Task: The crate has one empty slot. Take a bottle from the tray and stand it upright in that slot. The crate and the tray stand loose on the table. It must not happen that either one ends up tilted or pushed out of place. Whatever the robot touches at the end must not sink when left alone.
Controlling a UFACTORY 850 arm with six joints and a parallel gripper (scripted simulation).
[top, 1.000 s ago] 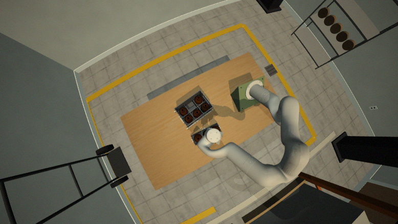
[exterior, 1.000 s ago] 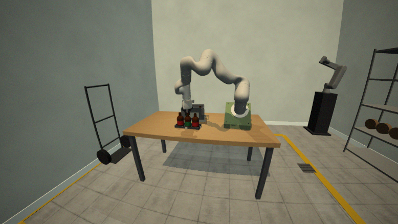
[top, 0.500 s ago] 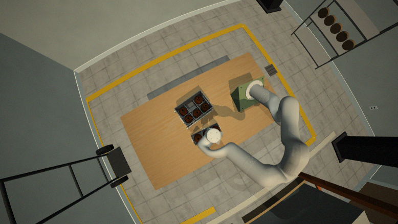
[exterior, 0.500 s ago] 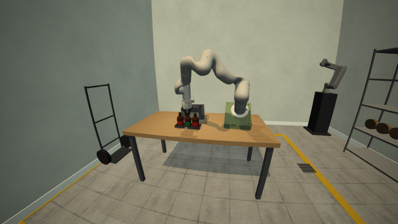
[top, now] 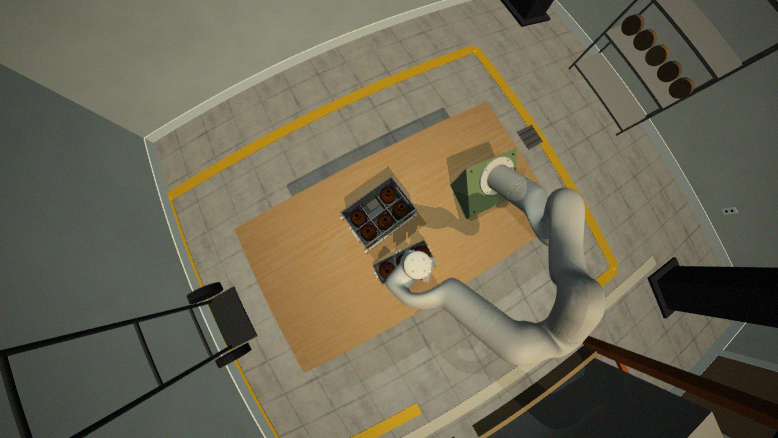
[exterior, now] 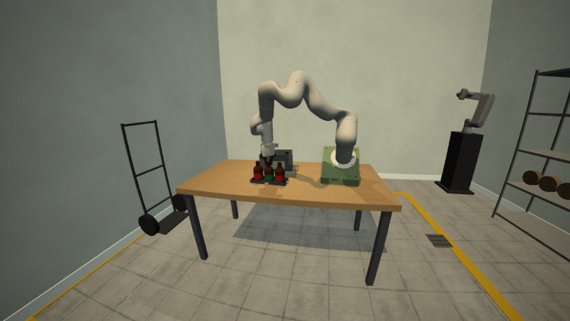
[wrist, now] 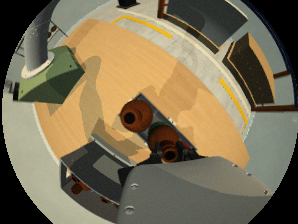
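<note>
Right now my hand is 140 mm above the dark tray. Also, from my hand: grey crate (20 mm ahead, 250 mm to the right, 70 mm below).
</note>
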